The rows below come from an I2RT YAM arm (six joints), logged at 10 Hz.
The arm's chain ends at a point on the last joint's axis. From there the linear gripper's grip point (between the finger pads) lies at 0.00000 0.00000 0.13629 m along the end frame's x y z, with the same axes.
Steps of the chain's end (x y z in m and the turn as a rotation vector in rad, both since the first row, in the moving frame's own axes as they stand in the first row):
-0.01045, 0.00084, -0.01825, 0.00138, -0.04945, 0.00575
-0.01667, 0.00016, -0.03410, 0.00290, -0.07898, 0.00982
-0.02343, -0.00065, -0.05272, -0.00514, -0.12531, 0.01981
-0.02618, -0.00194, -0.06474, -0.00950, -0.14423, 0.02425
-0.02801, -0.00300, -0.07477, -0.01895, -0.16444, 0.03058
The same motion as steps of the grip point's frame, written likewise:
-0.01719, 0.00063, -0.01842, 0.00138, -0.04945, 0.00575
-0.02742, -0.00029, -0.03453, 0.00290, -0.07898, 0.00982
-0.04047, -0.00012, -0.05379, -0.00514, -0.12531, 0.01981
-0.04578, -0.00089, -0.06616, -0.00950, -0.14423, 0.02425
-0.05036, -0.00077, -0.07663, -0.01895, -0.16444, 0.03058

